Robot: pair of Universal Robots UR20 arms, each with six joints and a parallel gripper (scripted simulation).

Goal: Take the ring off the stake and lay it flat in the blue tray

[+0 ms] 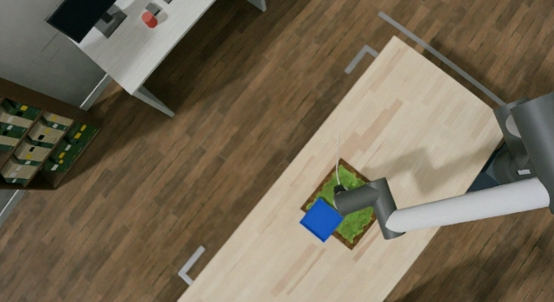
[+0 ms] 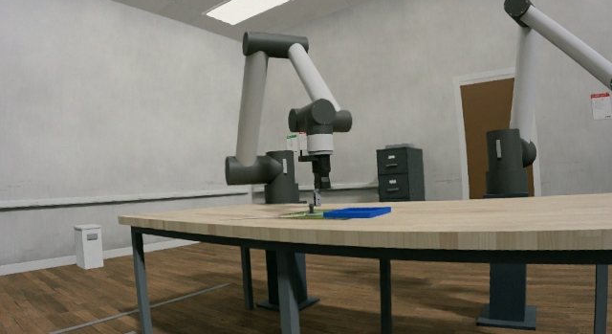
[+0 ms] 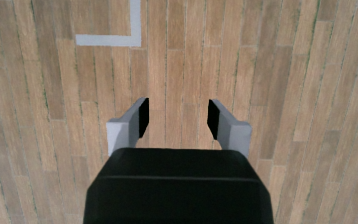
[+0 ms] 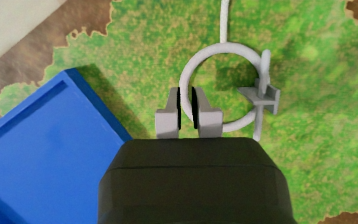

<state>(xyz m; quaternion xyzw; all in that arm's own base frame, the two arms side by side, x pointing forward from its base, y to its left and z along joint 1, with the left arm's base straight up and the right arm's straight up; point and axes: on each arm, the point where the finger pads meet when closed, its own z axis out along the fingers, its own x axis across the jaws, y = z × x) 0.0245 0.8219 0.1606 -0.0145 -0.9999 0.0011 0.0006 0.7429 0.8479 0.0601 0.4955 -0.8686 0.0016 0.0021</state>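
My right gripper is now 6 cm above the grey ring, 3 cm to the left of it and 3 cm past it. Round my right hand: grey stake (5 cm to the right, 5 cm behind, 4 cm below); then green mat (7 cm below, 7 cm behind, 1 cm to the left); then blue tray (17 cm to the left, 5 cm below, 1 cm ahead).
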